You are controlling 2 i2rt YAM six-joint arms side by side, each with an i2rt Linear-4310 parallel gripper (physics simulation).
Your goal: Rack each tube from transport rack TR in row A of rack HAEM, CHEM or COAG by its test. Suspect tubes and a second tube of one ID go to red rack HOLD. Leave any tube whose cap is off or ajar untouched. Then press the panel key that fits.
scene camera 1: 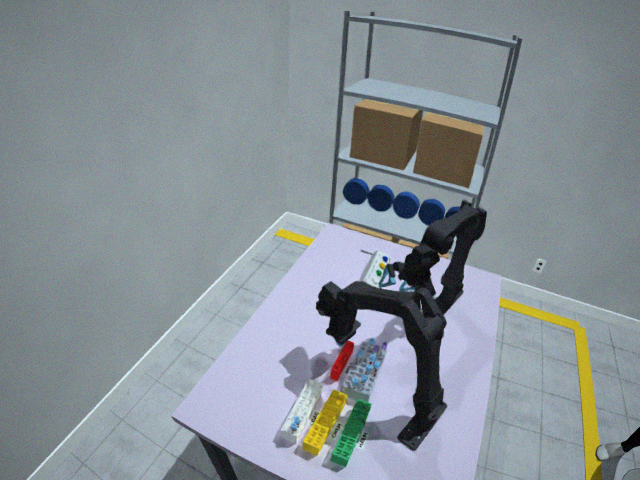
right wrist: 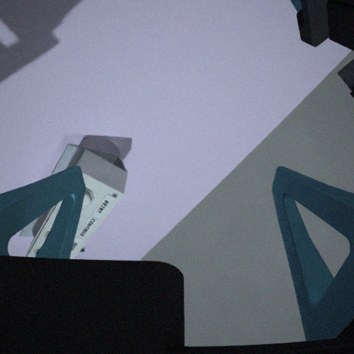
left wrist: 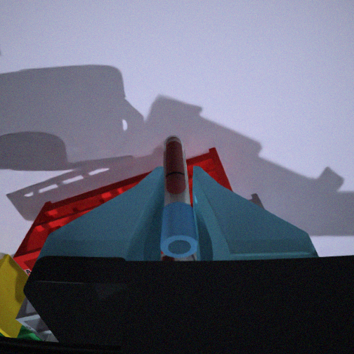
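Seen in the pictures: left gripper, fingertip midpoint: (scene camera 1: 339, 343); right gripper, fingertip midpoint: (scene camera 1: 389, 288); left arm's base, link origin: (scene camera 1: 423, 422); right arm's base, link origin: (scene camera 1: 446, 300).
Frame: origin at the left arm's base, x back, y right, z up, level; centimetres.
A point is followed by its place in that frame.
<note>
My left gripper (scene camera 1: 339, 343) @[z 5.4, x -37.6, y 3.4 cm] (left wrist: 178, 176) is shut on a blue-capped tube (left wrist: 175, 167) with dark red contents. It holds it above the red HOLD rack (scene camera 1: 341, 361) @[z 5.6, x -32.3, y -2.1 cm] (left wrist: 220, 171). Transport rack TR (scene camera 1: 355, 395) @[z 2.9, x -21.6, y -7.7 cm] stands beside HOLD, with several tubes with blue and purple caps. The white COAG rack (scene camera 1: 288, 435) @[z 3.8, x -26.6, y -31.9 cm] holds blue-capped tubes at its near end. The yellow CHEM rack (scene camera 1: 325, 421) @[z 5.6, x -21.7, y -21.9 cm] (left wrist: 7, 295) and green HAEM rack (scene camera 1: 352, 434) @[z 0.7, x -14.2, y -17.9 cm] stand beside it; no caps can be made out in them. My right gripper (scene camera 1: 397, 284) @[z 22.0, x -33.0, y 21.4 cm] (right wrist: 178, 176) is open and empty near the key panel (scene camera 1: 371, 272) @[z 7.6, x -50.5, y 38.3 cm] (right wrist: 100, 189).
The panel has blue, yellow and green keys; RETRY and CONTINUE labels show in the right wrist view. The left arm reaches over the lilac table (scene camera 1: 258, 361) @[z 0.0, x -54.4, y -18.6 cm] beside TR. A shelf unit (scene camera 1: 338, 118) with cardboard boxes (scene camera 1: 385, 134) stands behind the table.
</note>
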